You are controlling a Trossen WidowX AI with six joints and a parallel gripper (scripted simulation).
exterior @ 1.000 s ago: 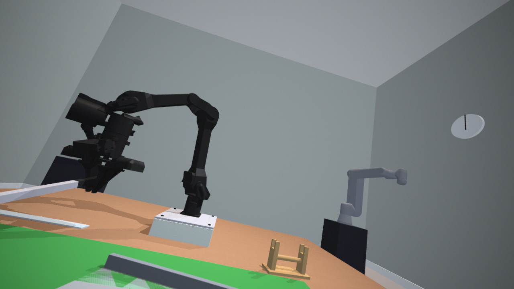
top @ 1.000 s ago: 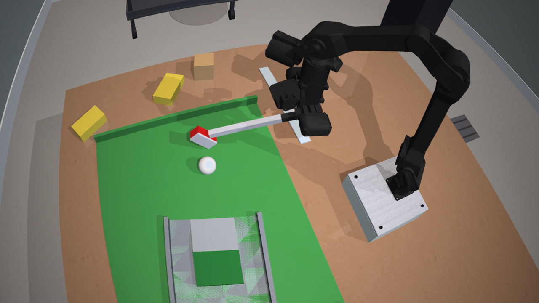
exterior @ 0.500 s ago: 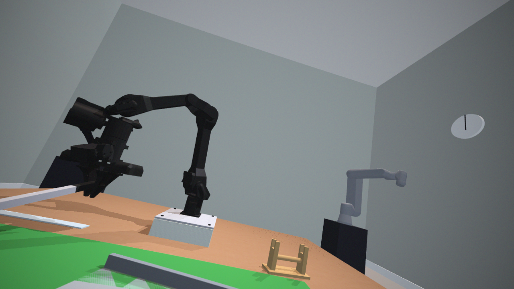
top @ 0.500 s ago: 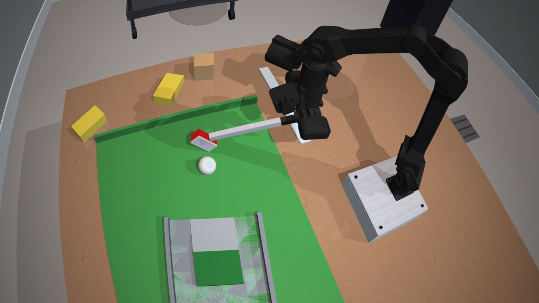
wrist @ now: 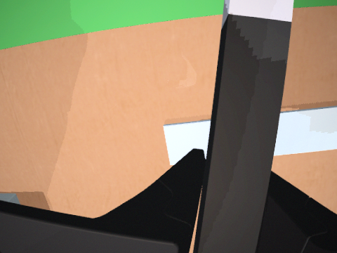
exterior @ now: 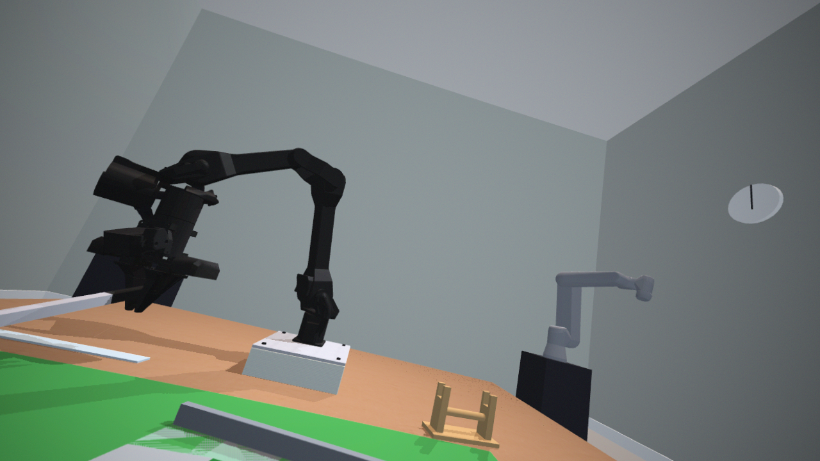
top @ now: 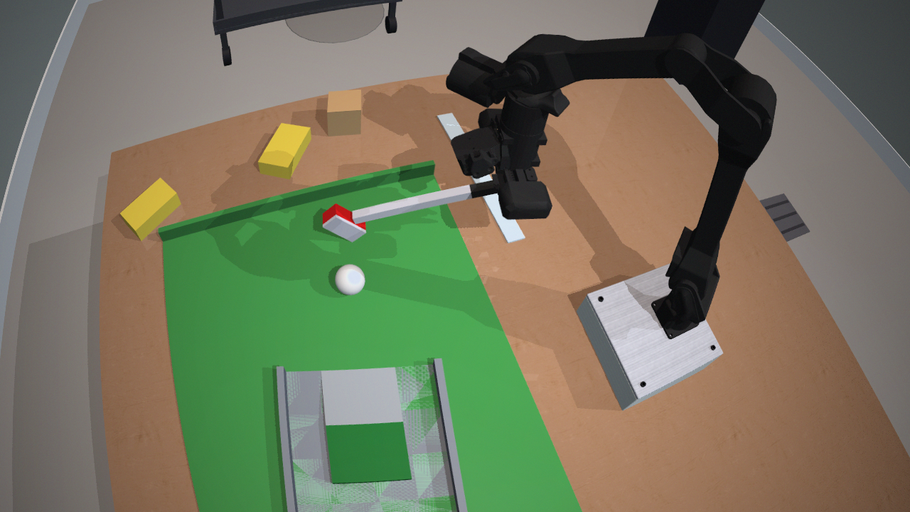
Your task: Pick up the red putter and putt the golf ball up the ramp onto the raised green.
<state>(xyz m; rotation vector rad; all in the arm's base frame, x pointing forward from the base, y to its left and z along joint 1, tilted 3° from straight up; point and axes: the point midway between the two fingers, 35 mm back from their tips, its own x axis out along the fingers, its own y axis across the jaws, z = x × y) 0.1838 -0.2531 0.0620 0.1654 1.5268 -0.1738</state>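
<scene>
Right now the white strip is 20 mm behind my gripper tip, 120 mm to the right of it and 70 mm below it. Also, from my gripper tip: low green wall (290 mm ahead, 130 mm to the right, 60 mm below); tan block (170 mm ahead, 290 mm to the right, 40 mm below); white golf ball (240 mm ahead, 40 mm to the left, 50 mm below).
</scene>
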